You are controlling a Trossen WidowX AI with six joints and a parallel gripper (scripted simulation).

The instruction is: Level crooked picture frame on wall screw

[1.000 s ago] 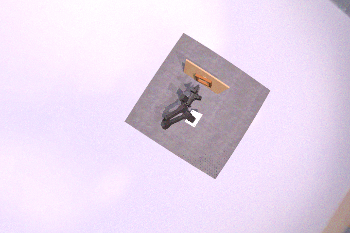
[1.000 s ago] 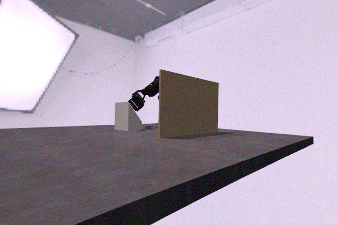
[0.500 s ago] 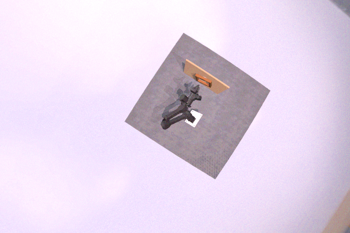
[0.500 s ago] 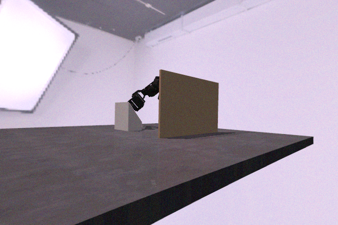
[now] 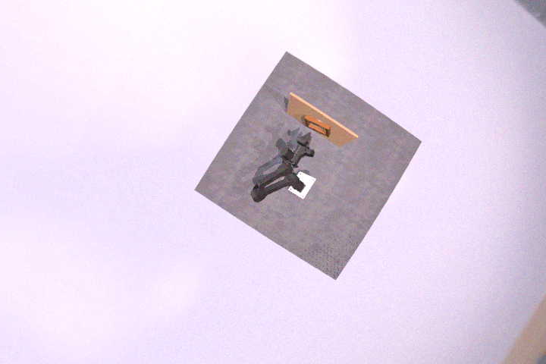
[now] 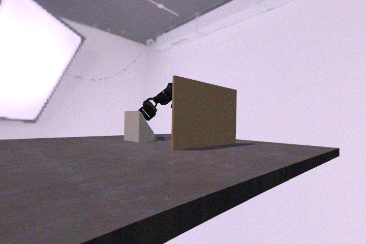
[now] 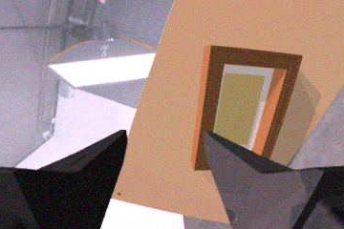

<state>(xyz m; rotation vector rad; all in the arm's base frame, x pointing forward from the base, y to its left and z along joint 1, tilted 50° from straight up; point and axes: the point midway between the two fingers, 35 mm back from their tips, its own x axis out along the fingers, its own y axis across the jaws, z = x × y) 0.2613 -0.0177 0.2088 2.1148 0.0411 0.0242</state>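
My gripper tip is now 120 mm short of the picture frame, 10 mm to the left of it and 110 mm above it. The rest, counted from my gripper tip: wall board (130 mm ahead, 120 mm below).
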